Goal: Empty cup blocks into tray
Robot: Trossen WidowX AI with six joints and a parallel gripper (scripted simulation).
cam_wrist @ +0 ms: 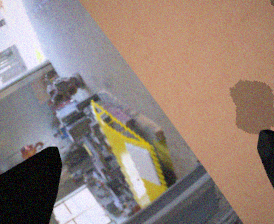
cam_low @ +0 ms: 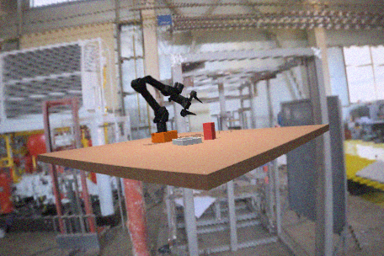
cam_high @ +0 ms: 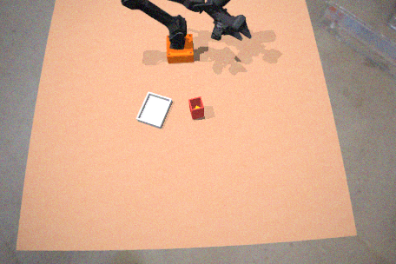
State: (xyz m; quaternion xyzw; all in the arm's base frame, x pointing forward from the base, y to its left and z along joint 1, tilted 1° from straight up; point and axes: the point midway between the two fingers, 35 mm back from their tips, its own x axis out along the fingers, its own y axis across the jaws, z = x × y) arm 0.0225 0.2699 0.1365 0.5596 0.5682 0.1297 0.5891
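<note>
Now: the yellow block 270 mm ahead of my gripper tip, 170 mm to the right of it and 140 mm below it. The rest, counted from my gripper tip: red square cup: 270 mm ahead, 170 mm to the right, 160 mm below.
</note>
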